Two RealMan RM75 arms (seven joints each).
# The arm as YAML. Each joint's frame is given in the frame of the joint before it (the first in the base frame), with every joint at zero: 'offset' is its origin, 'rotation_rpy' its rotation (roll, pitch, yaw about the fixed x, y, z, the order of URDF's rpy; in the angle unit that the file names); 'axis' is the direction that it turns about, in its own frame. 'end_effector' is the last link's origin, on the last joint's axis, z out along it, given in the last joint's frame.
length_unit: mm
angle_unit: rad
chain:
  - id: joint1
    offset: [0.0, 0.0, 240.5]
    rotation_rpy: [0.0, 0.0, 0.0]
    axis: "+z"
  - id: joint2
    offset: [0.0, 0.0, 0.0]
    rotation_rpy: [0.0, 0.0, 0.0]
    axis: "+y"
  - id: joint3
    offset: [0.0, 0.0, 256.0]
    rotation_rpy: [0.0, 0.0, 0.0]
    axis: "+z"
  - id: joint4
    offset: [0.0, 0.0, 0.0]
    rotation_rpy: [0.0, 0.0, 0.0]
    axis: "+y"
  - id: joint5
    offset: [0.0, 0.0, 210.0]
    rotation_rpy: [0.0, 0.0, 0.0]
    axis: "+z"
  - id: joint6
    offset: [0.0, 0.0, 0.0]
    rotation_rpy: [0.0, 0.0, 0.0]
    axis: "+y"
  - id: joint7
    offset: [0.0, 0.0, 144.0]
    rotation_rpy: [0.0, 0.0, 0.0]
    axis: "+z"
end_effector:
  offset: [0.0, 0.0, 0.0]
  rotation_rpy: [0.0, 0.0, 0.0]
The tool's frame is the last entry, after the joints.
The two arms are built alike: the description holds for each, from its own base.
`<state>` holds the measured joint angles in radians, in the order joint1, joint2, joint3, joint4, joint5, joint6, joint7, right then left.
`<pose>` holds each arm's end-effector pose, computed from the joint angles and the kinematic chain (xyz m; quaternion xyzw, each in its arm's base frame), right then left.
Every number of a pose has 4 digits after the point. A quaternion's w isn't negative.
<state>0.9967 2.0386 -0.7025 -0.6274 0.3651 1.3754 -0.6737 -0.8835 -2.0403 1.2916 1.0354 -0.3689 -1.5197 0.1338</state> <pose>0.2030 0.4239 -0.0034 -0.8500 0.4990 -0.0767 0.1502 -0.1688 0.4078 0.0070 -0.7997 -0.5050 0.1999 0.2560</pose>
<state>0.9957 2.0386 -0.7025 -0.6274 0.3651 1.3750 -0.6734 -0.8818 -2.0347 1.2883 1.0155 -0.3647 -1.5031 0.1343</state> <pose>0.2035 0.4237 -0.0034 -0.8497 0.4995 -0.0767 0.1503 -0.1745 0.4095 0.0080 -0.7955 -0.5091 0.2006 0.2602</pose>
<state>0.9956 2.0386 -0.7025 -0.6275 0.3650 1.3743 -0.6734 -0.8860 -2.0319 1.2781 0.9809 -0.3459 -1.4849 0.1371</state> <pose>0.2035 0.4238 -0.0034 -0.8497 0.4995 -0.0766 0.1507 -0.1822 0.4113 0.0083 -0.7889 -0.5143 0.2066 0.2654</pose>
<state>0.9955 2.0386 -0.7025 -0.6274 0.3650 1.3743 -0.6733 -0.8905 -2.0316 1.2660 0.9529 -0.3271 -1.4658 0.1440</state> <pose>0.2036 0.4238 -0.0034 -0.8496 0.4996 -0.0767 0.1507 -0.1880 0.4134 0.0084 -0.7850 -0.5161 0.2103 0.2707</pose>
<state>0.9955 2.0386 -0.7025 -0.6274 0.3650 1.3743 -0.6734 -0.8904 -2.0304 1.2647 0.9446 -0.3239 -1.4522 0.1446</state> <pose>0.2036 0.4238 -0.0034 -0.8497 0.4995 -0.0767 0.1506 -0.1898 0.4148 0.0085 -0.7841 -0.5161 0.2087 0.2744</pose>
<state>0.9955 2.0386 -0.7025 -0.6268 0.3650 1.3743 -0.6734 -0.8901 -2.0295 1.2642 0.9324 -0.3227 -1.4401 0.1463</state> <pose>0.2036 0.4237 -0.0035 -0.8496 0.4997 -0.0768 0.1504 -0.1924 0.4154 0.0078 -0.7831 -0.5169 0.2087 0.2757</pose>
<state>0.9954 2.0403 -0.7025 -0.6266 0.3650 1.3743 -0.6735 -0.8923 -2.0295 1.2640 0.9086 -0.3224 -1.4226 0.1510</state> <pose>0.2035 0.4233 -0.0043 -0.8497 0.4997 -0.0768 0.1495 -0.1961 0.4158 0.0053 -0.7823 -0.5178 0.2101 0.2751</pose>
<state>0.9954 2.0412 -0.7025 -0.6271 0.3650 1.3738 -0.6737 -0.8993 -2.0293 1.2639 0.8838 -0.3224 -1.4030 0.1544</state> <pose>0.2033 0.4233 -0.0046 -0.8499 0.4995 -0.0766 0.1495 -0.1979 0.4173 0.0028 -0.7824 -0.5173 0.2103 0.2756</pose>
